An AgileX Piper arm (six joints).
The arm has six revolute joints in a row. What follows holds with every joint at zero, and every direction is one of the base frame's. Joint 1 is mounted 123 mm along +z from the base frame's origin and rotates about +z. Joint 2 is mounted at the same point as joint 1 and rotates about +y. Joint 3 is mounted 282.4 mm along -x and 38.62 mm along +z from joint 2 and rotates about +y. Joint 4 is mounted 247.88 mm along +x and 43.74 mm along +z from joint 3 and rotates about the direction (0.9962, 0, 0.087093). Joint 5 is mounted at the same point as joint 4 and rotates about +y. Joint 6 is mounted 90.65 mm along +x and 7.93 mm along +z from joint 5 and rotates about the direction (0.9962, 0, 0.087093). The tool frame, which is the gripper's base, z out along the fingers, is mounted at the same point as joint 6; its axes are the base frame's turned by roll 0, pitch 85 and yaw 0 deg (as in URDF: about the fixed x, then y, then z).
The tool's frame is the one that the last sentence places.
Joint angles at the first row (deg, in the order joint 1, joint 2, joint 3, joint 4, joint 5, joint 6):
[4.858 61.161 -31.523 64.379 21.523 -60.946]
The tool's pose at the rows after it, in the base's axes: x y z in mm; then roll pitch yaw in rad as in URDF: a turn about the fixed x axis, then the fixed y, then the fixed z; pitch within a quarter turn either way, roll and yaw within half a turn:
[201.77 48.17 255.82 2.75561 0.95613 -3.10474]
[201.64 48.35 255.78 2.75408 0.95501 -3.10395]
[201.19 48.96 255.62 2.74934 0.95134 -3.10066]
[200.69 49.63 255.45 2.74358 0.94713 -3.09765]
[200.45 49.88 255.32 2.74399 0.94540 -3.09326]
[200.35 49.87 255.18 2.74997 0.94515 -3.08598]
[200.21 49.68 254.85 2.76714 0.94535 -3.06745]
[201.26 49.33 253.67 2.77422 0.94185 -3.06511]
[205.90 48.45 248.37 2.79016 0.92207 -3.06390]
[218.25 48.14 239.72 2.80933 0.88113 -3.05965]
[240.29 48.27 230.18 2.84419 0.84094 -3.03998]
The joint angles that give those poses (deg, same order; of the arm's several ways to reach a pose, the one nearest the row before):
[4.856 61.161 -31.522 64.381 22.138 -60.948]
[4.857 61.160 -31.524 64.376 22.281 -60.943]
[4.858 61.161 -31.523 64.378 22.766 -60.966]
[4.858 61.162 -31.524 64.379 23.304 -60.966]
[4.857 61.162 -31.523 64.275 23.534 -60.970]
[4.858 61.161 -31.523 64.035 23.582 -60.969]
[4.858 61.160 -31.522 63.401 23.581 -60.968]
[4.859 61.502 -31.523 63.267 23.273 -60.967]
[4.859 63.131 -31.593 63.074 22.341 -60.967]
[4.856 67.115 -32.770 62.816 21.369 -61.016]
[4.858 73.325 -35.770 62.821 20.050 -62.015]

